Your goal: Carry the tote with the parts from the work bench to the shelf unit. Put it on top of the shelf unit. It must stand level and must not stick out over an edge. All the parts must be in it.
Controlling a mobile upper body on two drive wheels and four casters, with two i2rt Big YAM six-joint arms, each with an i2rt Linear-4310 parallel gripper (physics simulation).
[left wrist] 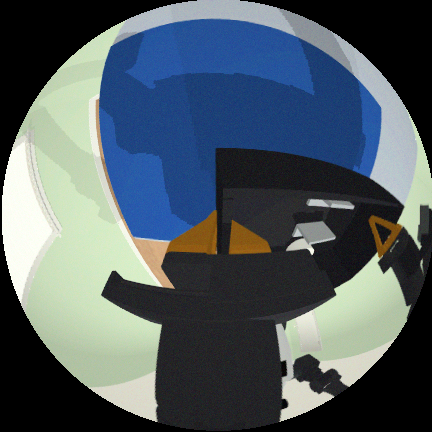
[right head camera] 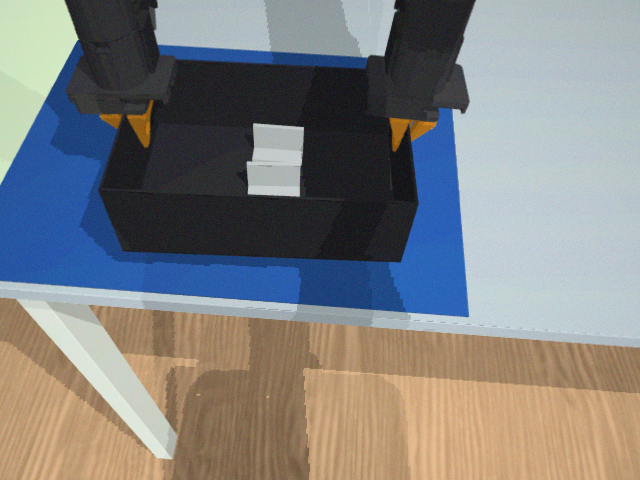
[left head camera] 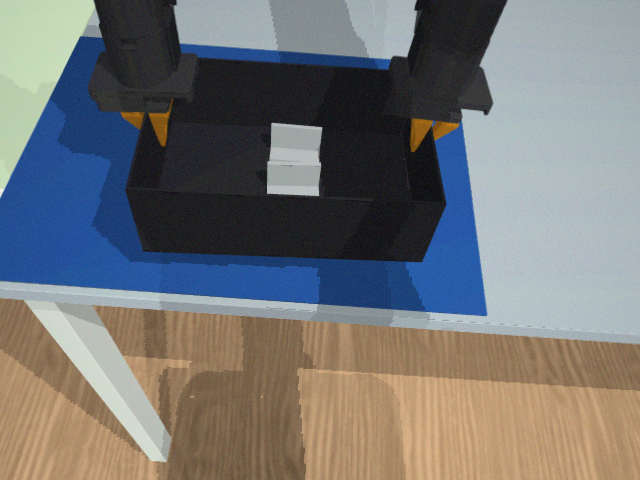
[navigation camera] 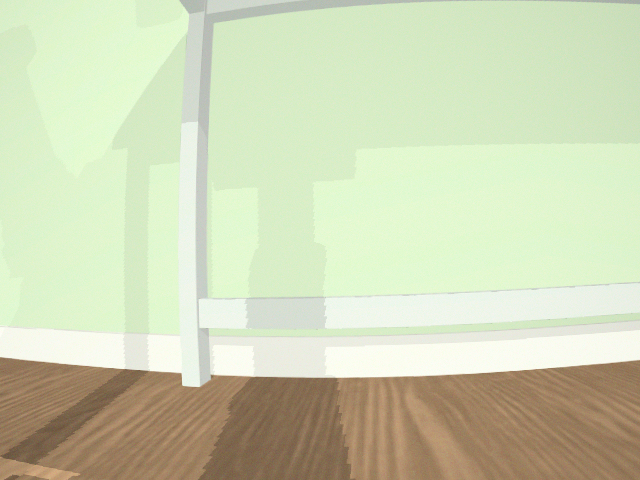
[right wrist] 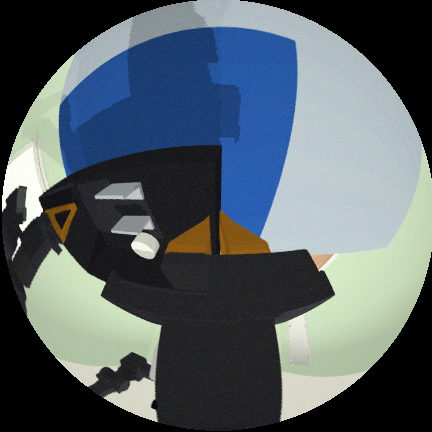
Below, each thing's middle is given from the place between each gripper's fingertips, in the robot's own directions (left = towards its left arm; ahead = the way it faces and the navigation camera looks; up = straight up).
Right now my left hand is 15 cm to the left of the black tote [left head camera: 205, 192], 3 cm past it and 2 cm below it.
My right gripper is now 40 mm past the black tote, 150 mm to the right of it and 10 mm below it.
